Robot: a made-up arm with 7 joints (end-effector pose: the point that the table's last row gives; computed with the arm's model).
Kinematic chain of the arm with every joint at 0, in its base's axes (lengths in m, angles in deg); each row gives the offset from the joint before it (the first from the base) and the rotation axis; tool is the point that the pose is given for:
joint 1: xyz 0 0 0.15 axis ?
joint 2: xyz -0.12 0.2 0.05 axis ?
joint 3: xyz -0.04 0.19 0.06 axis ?
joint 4: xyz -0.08 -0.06 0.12 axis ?
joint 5: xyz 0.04 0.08 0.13 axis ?
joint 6: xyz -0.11 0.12 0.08 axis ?
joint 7: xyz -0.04 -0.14 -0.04 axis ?
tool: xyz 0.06 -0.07 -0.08
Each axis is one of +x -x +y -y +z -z.
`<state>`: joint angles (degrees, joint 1 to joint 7).
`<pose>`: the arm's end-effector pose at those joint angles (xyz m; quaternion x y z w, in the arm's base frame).
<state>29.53 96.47 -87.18 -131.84 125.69 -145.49 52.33</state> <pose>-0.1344 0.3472 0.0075 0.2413 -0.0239 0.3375 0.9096</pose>
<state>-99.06 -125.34 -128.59 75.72 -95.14 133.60 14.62</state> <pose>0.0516 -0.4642 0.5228 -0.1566 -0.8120 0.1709 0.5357</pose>
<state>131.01 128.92 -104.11 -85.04 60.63 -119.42 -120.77</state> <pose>0.3461 0.1876 0.2538 -0.7503 0.0114 -0.0516 0.6590</pose>
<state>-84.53 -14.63 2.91 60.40 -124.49 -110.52 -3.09</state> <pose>-0.3399 0.0365 0.5478 -0.3148 -0.4751 0.8075 0.1523</pose>
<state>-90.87 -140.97 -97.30 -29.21 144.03 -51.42 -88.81</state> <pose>-0.1535 -0.2354 0.4242 0.8225 0.4124 -0.3258 0.2174</pose>
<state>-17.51 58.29 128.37 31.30 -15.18 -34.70 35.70</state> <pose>-0.0306 0.2322 0.0405 -0.4803 0.4873 -0.3774 0.6241</pose>
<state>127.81 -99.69 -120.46 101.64 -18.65 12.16 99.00</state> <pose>0.3546 0.2024 0.3660 0.2300 0.5065 -0.4748 0.6820</pose>
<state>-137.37 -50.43 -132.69 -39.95 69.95 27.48 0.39</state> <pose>-0.2022 -0.4062 0.1667 -0.6813 0.1562 -0.7125 0.0613</pose>
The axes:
joint 1: -z
joint 2: -x
joint 3: +y
joint 4: -z
joint 5: +x
joint 6: +y
joint 7: +x

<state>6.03 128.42 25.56 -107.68 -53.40 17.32 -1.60</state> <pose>-0.0264 0.4503 -0.0580 -0.6225 0.6291 0.4558 0.0947</pose>
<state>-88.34 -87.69 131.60 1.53 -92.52 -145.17 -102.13</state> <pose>-0.2234 0.2193 0.4699 0.6515 -0.0345 0.4407 0.6165</pose>
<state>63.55 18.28 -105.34 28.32 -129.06 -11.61 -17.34</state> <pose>0.1759 0.6227 0.0498 0.6574 -0.1181 0.7222 0.1800</pose>
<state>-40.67 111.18 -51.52 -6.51 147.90 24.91 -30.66</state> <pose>-0.3932 -0.1799 -0.0898 -0.1544 0.3519 0.7162 0.5826</pose>
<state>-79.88 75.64 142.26 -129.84 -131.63 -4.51 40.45</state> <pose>-0.0739 0.1155 0.0995 -0.2276 0.2432 0.8392 0.4299</pose>
